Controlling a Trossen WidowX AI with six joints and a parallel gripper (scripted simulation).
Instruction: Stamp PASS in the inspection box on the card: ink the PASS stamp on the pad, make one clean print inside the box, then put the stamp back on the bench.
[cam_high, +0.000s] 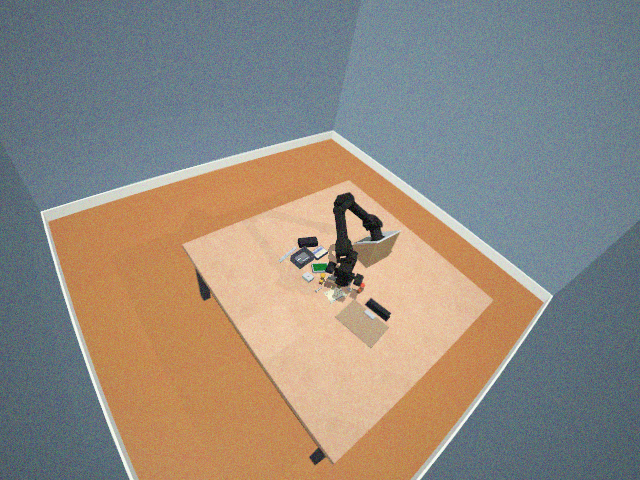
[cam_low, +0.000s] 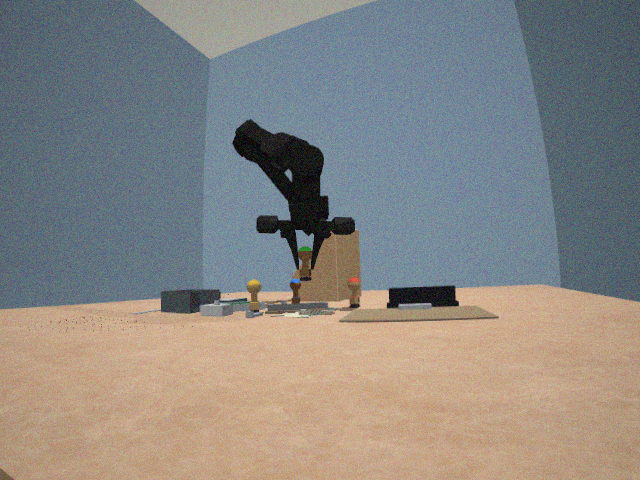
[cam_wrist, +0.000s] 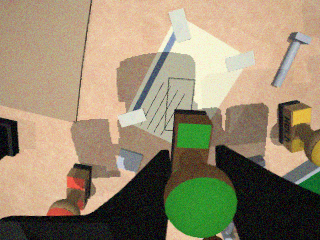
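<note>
Now: the blue stamp pad tin 120 mm behind my gripper tip, 250 mm to the right of it and 70 mm below it. From my gripper tip the other things lie so: pale card 20 mm ahead, 90 mm below; then green-knobbed stamp right at my gripper tip; then grey bar 70 mm behind, 40 mm to the right, 80 mm below.
</note>
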